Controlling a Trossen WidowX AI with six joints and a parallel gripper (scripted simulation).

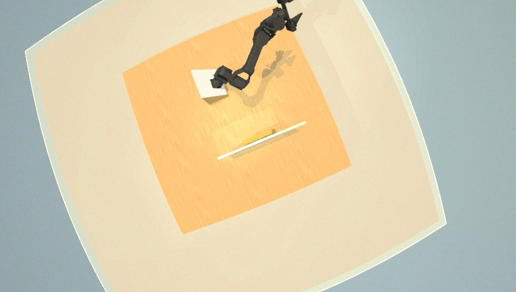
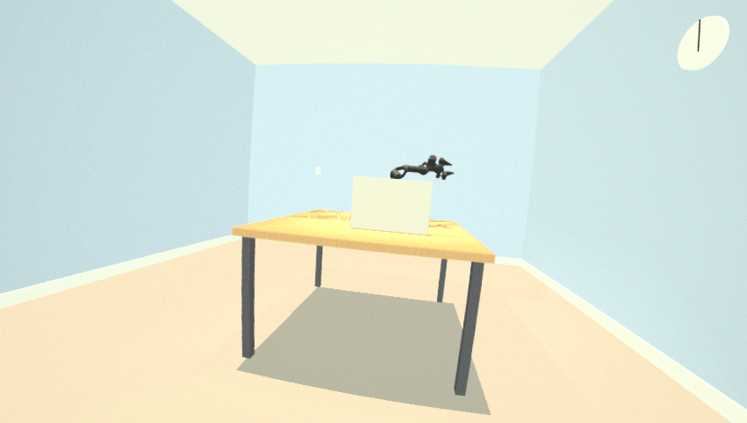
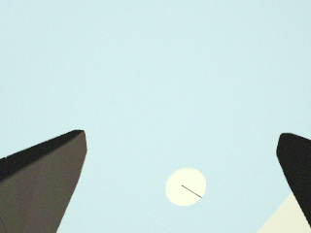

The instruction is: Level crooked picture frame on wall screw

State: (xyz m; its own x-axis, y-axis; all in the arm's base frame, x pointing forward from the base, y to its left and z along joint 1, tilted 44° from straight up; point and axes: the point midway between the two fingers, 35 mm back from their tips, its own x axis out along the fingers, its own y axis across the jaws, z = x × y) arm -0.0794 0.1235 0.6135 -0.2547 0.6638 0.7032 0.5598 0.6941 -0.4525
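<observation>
Now: gripper tip 53 cm short of the picture frame, 41 cm to the left of it and 27 cm above it. Also, from my gripper tip: white wall panel 54 cm ahead, 41 cm to the right, 29 cm below.
</observation>
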